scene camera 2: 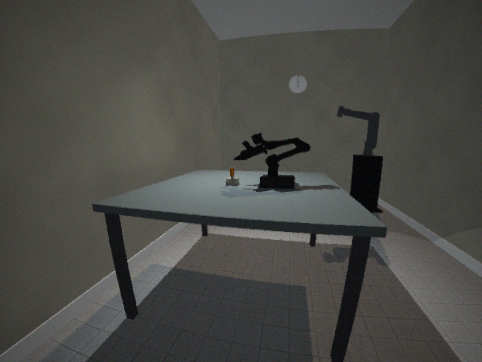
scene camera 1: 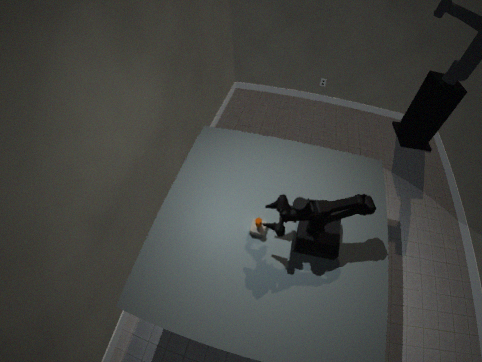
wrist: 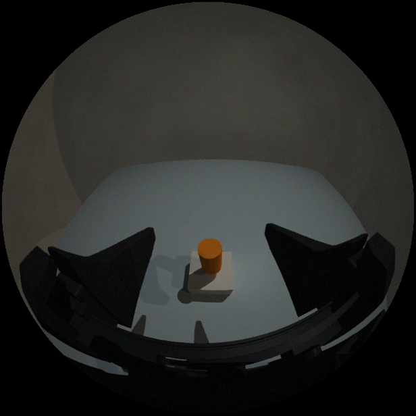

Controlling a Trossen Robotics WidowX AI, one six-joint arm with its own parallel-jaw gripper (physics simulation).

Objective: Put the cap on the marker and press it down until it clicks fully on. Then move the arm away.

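Places are measured from the arm's base along level axes (x ahead, y left, z up), in metres.
Pixels of known places: gripper, fingertip midpoint: point(scene camera 2: 235, 158) point(scene camera 1: 264, 215); arm's base, link origin: point(scene camera 2: 273, 176) point(scene camera 1: 313, 230).
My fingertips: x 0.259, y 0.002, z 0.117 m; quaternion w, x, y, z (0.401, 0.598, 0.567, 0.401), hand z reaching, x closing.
For each thing: its top centre in the pictures, then the offset to it from my fingertips. Level surfaces: height alone.
- orange cylindrical cap, top centre: point(scene camera 1: 258, 220) point(scene camera 2: 232, 167) dx +0.023, dy -0.001, dz -0.062 m
- small whitish block, top centre: point(scene camera 1: 258, 226) point(scene camera 2: 232, 178) dx +0.023, dy -0.001, dz -0.136 m
- pale blue-grey table, surface height: dz -0.176 m
An orange cylindrical cap point(scene camera 1: 258, 221) point(scene camera 2: 232, 172) point(wrist: 210, 252) stands upright over a small whitish block point(scene camera 1: 256, 232) point(scene camera 2: 232, 182) point(wrist: 225, 277) on the table. The marker's body cannot be made out clearly below the cap, and whether the cap is fully seated cannot be told. My gripper point(scene camera 1: 265, 215) point(scene camera 2: 235, 159) point(wrist: 210, 231) is open and empty, its two dark fingers spread wide. It hangs above table height, on the arm's side of the block. In the wrist view the cap and block show between and beyond the fingers, touching neither.
The pale blue-grey table point(scene camera 1: 200, 175) point(scene camera 2: 175, 200) point(wrist: 210, 190) carries the block and my arm's dark base point(scene camera 1: 318, 242) point(scene camera 2: 277, 182). Beyond the table's edge, another arm point(scene camera 1: 470, 55) point(scene camera 2: 371, 135) stands on a black pedestal point(scene camera 1: 432, 110) point(scene camera 2: 367, 180).
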